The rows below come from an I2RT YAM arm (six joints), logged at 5 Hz.
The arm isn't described. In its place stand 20 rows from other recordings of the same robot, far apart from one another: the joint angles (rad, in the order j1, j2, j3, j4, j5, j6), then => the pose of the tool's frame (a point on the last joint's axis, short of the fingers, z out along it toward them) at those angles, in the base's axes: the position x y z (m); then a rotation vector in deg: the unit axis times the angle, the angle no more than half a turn.
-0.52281 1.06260 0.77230 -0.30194 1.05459 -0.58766 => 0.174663, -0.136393, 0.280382, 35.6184, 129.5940, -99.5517
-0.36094 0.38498 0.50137 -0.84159 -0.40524 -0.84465 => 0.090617, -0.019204, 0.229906, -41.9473, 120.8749, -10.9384
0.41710 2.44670 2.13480 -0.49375 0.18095 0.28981 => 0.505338, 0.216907, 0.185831, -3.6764, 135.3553, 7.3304
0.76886 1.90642 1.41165 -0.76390 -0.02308 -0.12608 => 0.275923, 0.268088, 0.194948, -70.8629, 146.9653, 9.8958
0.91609 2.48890 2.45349 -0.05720 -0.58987 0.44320 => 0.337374, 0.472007, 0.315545, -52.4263, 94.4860, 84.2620
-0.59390 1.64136 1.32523 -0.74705 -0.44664 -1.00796 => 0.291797, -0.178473, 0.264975, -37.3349, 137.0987, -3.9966
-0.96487 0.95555 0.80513 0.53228 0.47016 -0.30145 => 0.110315, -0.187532, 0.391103, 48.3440, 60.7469, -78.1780
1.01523 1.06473 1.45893 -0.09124 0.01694 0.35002 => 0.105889, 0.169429, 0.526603, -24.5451, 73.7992, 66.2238
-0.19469 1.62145 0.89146 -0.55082 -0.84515 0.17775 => 0.283652, -0.028788, 0.164944, 18.0684, 149.0250, 67.1693
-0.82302 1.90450 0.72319 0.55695 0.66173 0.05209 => 0.213691, -0.262576, 0.099394, 74.9963, 106.9272, -65.7053
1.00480 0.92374 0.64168 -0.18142 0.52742 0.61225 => 0.125902, 0.164754, 0.266739, -3.5473, 114.7623, 29.5173
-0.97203 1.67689 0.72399 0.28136 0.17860 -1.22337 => 0.177477, -0.271326, 0.143238, -12.3450, 149.3217, -70.4128
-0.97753 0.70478 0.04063 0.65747 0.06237 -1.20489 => 0.086678, -0.132515, 0.180038, -8.8897, 107.2451, -96.3397
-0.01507 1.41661 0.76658 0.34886 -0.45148 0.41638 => 0.312262, 0.010828, 0.242404, 5.2406, 108.7154, 39.9051
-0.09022 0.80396 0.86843 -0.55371 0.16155 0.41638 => 0.172556, -0.021360, 0.327981, 34.9771, 112.3263, 2.0701
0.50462 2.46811 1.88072 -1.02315 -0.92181 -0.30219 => 0.388732, 0.247105, 0.096888, 59.4610, -143.2123, -76.2928
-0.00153 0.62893 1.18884 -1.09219 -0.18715 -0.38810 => 0.076147, 0.006507, 0.394461, -29.3063, 116.2874, -2.2244
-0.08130 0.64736 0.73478 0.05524 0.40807 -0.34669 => 0.152174, -0.026573, 0.369043, 8.5583, 83.8826, -36.6797
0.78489 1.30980 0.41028 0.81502 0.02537 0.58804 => 0.184891, 0.183428, 0.204789, -8.7309, 100.3698, 57.6828
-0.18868 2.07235 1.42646 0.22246 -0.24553 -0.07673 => 0.470783, -0.081087, 0.200838, -2.6774, 113.4983, 4.1648
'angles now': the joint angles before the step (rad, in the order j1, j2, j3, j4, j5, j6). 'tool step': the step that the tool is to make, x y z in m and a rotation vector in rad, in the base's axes. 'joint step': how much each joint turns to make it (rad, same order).
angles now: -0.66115 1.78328 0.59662 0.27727 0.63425 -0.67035
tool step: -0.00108 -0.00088 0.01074 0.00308 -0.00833 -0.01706
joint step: -0.00458 -0.04372 0.01435 -0.06409 0.00166 0.01800
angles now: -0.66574 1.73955 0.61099 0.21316 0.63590 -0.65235
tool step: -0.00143 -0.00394 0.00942 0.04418 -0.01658 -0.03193
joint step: -0.01657 -0.03072 0.03709 -0.11039 -0.02705 0.04794
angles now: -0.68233 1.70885 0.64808 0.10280 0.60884 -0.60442
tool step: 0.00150 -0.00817 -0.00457 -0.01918 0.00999 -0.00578
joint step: -0.01730 0.03827 0.01259 0.04550 0.01046 -0.02654
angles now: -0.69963 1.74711 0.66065 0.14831 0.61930 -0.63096
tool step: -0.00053 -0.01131 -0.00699 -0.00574 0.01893 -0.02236
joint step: -0.02890 0.05010 0.02257 0.02790 0.00963 -0.01869
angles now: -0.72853 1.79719 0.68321 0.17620 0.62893 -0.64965
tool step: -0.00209 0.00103 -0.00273 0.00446 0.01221 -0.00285
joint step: -0.00164 0.00410 -0.00781 0.00119 0.00461 -0.00228
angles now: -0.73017 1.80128 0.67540 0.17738 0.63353 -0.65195
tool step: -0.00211 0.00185 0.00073 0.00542 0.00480 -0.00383
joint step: 0.00005 -0.01073 -0.00663 -0.01399 0.00157 0.00453
